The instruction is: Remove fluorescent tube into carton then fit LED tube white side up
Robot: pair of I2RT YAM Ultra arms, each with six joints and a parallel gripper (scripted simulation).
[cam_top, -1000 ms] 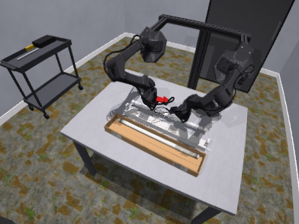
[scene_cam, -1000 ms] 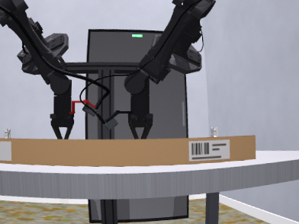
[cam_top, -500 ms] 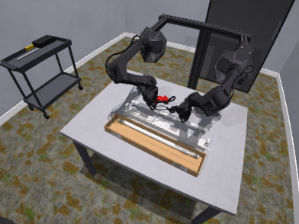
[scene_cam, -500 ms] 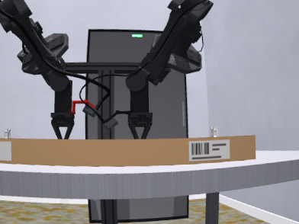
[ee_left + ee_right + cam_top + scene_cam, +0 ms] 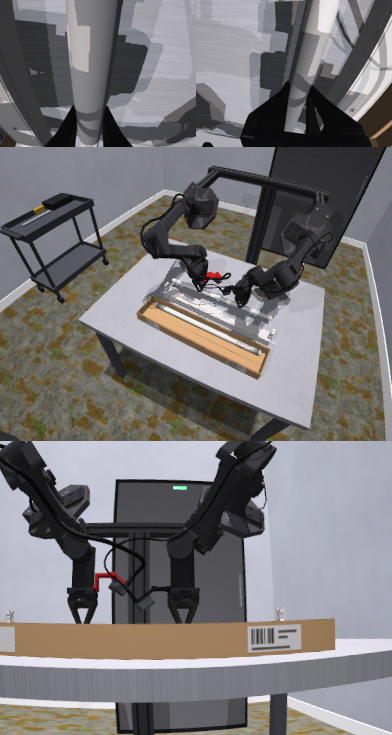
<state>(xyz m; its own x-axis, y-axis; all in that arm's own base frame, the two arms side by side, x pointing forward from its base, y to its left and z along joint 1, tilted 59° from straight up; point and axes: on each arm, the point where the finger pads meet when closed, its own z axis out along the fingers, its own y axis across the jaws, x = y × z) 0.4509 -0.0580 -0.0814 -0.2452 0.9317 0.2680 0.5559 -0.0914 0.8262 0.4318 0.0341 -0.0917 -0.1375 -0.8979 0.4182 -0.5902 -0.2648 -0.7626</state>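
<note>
My right hand is 120 mm to the right of the LED tube and 10 mm above it. Round my right hand: light fixture (100 mm ahead, 140 mm to the left, 10 mm above); carton (250 mm ahead, 130 mm to the left, 20 mm below); old fluorescent tube (200 mm ahead, 130 mm to the left, 30 mm below).
My left gripper is now 120 mm to the left of the LED tube and 10 mm above it. Round my left hand: light fixture (100 mm ahead, 100 mm to the right, 10 mm above); carton (250 mm ahead, 110 mm to the right, 20 mm below); old fluorescent tube (200 mm ahead, 110 mm to the right, 30 mm below).
</note>
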